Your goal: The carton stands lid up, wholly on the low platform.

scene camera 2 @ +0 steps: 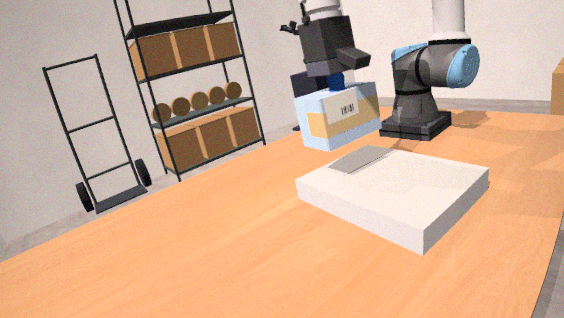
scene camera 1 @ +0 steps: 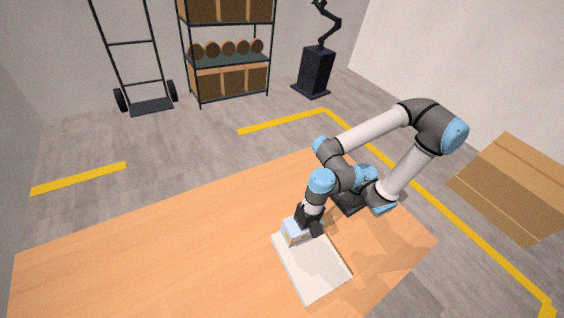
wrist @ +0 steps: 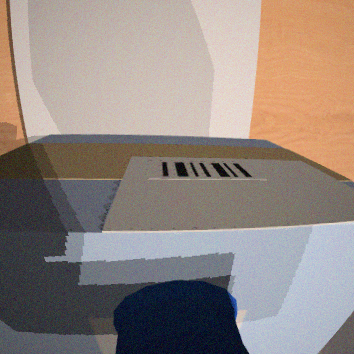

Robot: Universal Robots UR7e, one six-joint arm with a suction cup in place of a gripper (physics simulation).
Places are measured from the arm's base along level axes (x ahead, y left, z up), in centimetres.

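Pixels of known places: hand, its tool point: point(scene camera 2: 338, 96) point(wrist: 172, 284); arm's base, origin of its link: point(scene camera 2: 415, 116) point(scene camera 1: 350, 194).
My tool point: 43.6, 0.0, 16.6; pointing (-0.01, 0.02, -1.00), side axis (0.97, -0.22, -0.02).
For each thing: its middle in the pictures, then the offset to it from my tool point, as dx, dy, dz. Level surfaces: height alone.
- light blue carton, middle of its body: point(wrist: 162, 235) point(scene camera 2: 339, 113) point(scene camera 1: 301, 227) -0.5, -0.8, -3.8
- low white platform, middle of its body: point(wrist: 137, 76) point(scene camera 2: 388, 185) point(scene camera 1: 309, 257) -0.7, +8.4, -18.8
- wooden table, height of its surface: dz -21.2
A light blue carton point(scene camera 1: 297, 234) point(scene camera 2: 345, 117) point(wrist: 280, 250) with a tan band and a white barcode label hangs upright from my suction gripper point(scene camera 2: 336, 82) point(wrist: 177, 310). The blue cup sits on the carton's top face. In scene camera 2 the carton is in the air above the back left part of the low white platform point(scene camera 1: 327, 272) point(scene camera 2: 420, 200) point(wrist: 235, 75), with a gap below it and a dark shadow on the platform. In scene camera 1 the cup is hidden behind the dark gripper body. The carton's underside is not seen.
The platform lies on the wooden table point(scene camera 1: 150, 240) point(scene camera 2: 200, 240). The arm's base point(scene camera 1: 350, 202) point(scene camera 2: 415, 125) stands behind the platform. A shelf rack point(scene camera 1: 230, 61), a hand truck point(scene camera 1: 151, 107) and a dark pedestal point(scene camera 1: 315, 72) stand on the floor beyond the table, and a large cardboard box point(scene camera 1: 510, 200) lies to the right.
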